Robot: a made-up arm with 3 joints. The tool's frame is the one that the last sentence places.
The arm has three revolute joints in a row. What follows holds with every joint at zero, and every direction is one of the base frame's. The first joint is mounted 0.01 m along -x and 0.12 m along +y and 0.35 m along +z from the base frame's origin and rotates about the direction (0.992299, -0.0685, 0.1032). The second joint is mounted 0.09 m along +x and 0.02 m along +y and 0.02 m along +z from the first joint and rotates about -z. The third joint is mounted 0.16 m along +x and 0.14 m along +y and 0.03 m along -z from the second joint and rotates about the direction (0.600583, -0.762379, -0.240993). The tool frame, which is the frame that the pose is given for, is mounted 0.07 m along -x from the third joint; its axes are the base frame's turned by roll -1.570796, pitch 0 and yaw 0 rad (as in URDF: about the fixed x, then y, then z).
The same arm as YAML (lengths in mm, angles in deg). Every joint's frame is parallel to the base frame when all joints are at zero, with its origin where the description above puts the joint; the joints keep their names.
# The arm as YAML. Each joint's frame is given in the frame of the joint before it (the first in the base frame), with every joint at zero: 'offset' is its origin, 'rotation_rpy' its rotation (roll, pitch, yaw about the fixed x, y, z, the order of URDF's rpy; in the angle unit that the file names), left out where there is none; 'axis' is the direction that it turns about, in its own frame. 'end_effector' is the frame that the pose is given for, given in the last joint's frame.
length_unit: mm
angle_unit: deg
chain:
  - id: joint 1
    offset: [-10.0, 120.0, 350.0]
    axis: [0.992299, -0.0685, 0.1032]
  - id: joint 2
    offset: [90.0, 20.0, 20.0]
    axis: "-z"
  - id: joint 3
    offset: [160.0, 140.0, -30.0]
    axis: [0.600583, -0.762379, -0.240993]
end_effector:
  offset: [-70.0, 0.0, 0.0]
  rotation_rpy: [-90.0, 0.0, 0.0]

